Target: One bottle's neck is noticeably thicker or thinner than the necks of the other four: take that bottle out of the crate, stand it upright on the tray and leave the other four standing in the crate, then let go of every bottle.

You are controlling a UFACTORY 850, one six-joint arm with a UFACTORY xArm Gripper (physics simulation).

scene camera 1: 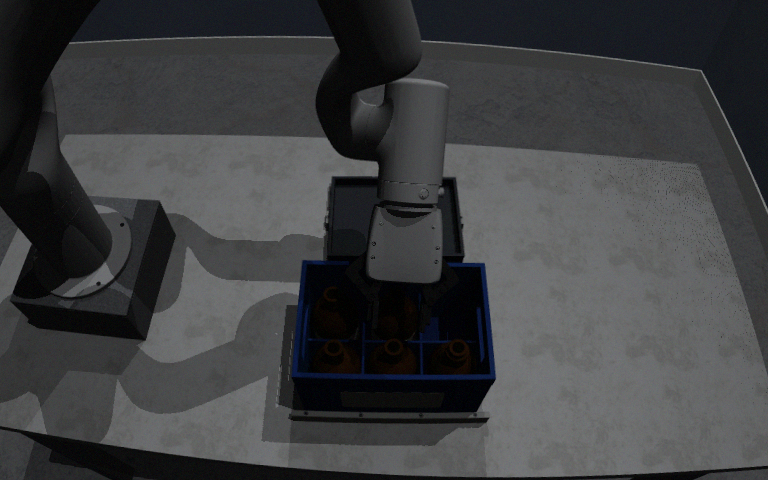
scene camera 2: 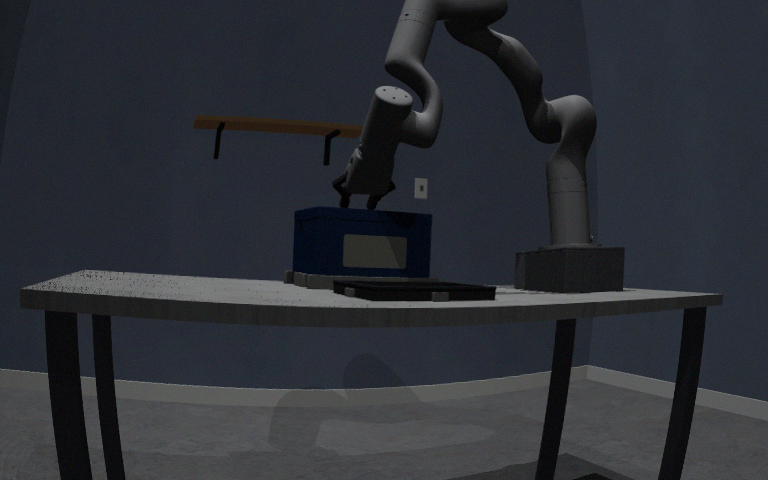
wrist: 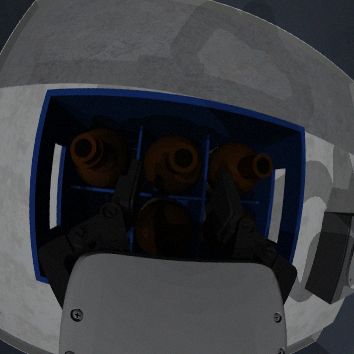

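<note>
The blue crate (scene camera 1: 391,377) (scene camera 2: 317,243) (wrist: 100,92) holds five upright brown bottles: front-left (scene camera 1: 335,365), front-middle (scene camera 1: 393,365), front-right (scene camera 1: 451,365), back-left (scene camera 1: 334,321) and back-middle (scene camera 1: 403,316) (wrist: 165,230) in scene camera 1. The back-right compartment is empty. Which neck differs is hard to tell in the dim light; the back-middle neck is hidden in the wrist view. The black tray (scene camera 1: 353,180) (scene camera 2: 424,291) lies behind the crate, partly hidden by the arm. My gripper (scene camera 1: 399,322) (scene camera 2: 357,204) (wrist: 178,178) is open, fingers pointing down at about rim height, astride the back-middle bottle's column.
Blue dividers (scene camera 1: 362,359) (wrist: 206,170) separate the compartments. A pale strip (scene camera 1: 390,417) runs along the crate's front foot. The arm's dark base block (scene camera 1: 150,271) (scene camera 2: 572,270) stands on the table (scene camera 1: 594,339), left of the crate in scene camera 1. A wooden shelf (scene camera 2: 271,124) is on the wall.
</note>
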